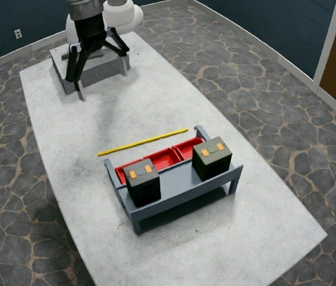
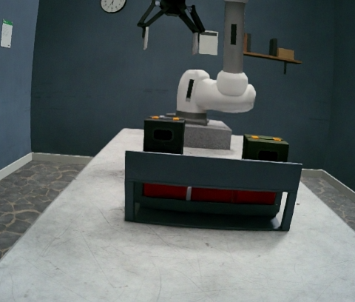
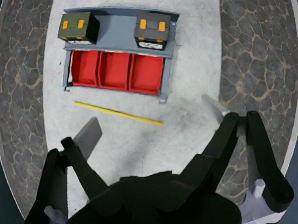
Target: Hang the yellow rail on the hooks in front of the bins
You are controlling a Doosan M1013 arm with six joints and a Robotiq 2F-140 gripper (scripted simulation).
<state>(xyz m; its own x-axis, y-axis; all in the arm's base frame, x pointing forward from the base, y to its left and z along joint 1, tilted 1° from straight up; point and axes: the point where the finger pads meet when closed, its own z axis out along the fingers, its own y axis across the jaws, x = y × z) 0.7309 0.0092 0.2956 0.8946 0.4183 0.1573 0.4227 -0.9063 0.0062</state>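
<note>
Now: hand 100 mm past the yellow rail, 120 mm to the right of it and 400 mm above it. Round my hand: rack back panel: 250 mm ahead, 160 mm to the left, 270 mm below.
</note>
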